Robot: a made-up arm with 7 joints.
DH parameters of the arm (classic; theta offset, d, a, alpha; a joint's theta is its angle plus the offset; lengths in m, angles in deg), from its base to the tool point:
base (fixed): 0 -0.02 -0.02 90
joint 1: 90 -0.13 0 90
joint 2: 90 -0.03 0.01 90
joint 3: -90 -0.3 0.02 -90
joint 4: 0 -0.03 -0.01 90
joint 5: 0 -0.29 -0.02 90
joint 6: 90 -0.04 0.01 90
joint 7: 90 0 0.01 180
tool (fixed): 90 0 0 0
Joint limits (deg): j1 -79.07..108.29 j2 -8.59..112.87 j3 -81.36..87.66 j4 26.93..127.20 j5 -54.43..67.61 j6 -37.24..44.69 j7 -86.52..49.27
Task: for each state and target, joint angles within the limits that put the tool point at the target. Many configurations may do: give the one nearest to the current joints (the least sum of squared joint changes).
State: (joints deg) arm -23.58 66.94 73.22 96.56 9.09 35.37 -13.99
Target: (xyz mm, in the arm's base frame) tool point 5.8 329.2 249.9
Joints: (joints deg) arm -10.82 96.79 87.66 95.69 11.40 36.38 -13.18
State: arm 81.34 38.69 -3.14 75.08 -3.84 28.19 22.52
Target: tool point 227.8 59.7 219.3
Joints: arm 95.98 9.17 -22.52 92.46 -3.29 28.70 22.86
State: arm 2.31 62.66 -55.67 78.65 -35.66 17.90 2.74
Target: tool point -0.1 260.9 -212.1
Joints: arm -11.45 92.07 -61.73 125.67 -29.92 18.56 0.15
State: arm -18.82 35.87 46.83 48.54 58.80 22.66 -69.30
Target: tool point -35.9 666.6 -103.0
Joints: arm -12.75 65.33 61.11 26.93 67.61 44.69 -52.09
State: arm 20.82 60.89 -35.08 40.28 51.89 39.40 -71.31
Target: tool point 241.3 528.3 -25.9
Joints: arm 40.23 75.41 -22.99 50.61 54.59 40.83 -71.40
